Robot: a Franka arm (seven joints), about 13 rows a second.
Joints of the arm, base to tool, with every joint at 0 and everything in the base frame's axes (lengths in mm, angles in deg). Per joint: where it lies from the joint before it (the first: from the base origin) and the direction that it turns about. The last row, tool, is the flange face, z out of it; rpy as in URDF.
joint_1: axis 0 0 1 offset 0.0 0.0 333.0
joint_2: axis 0 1 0 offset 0.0 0.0 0.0
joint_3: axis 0 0 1 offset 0.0 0.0 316.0
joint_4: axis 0 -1 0 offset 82.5 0.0 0.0
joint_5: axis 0 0 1 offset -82.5 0.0 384.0
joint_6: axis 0 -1 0 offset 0.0 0.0 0.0
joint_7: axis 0 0 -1 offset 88.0 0.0 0.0
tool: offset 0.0 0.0 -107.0 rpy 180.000 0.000 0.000
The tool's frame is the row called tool.
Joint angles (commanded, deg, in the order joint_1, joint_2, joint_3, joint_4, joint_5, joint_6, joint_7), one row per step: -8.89, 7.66, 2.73, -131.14, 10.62, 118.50, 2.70; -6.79, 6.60, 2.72, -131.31, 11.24, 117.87, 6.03; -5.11, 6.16, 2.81, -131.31, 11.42, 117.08, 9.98; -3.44, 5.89, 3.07, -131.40, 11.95, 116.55, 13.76; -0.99, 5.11, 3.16, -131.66, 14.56, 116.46, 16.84; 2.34, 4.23, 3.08, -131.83, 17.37, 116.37, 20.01; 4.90, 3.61, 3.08, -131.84, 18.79, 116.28, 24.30; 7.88, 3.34, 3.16, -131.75, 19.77, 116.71, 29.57
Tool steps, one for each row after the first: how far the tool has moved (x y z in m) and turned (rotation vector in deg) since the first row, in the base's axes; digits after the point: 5 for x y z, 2 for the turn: -0.00004, 0.01853, 0.00745, -0.63, 0.36, -1.38; -0.00086, 0.03402, 0.01058, -1.66, 1.46, -3.29; -0.00229, 0.05103, 0.01196, -2.47, 2.53, -5.15; -0.00397, 0.07483, 0.01717, -1.70, 2.85, -7.32; -0.00687, 0.10462, 0.02388, -0.80, 3.17, -8.96; -0.00988, 0.12727, 0.02924, -1.17, 3.80, -11.31; -0.01339, 0.15335, 0.03266, -2.20, 4.37, -13.87
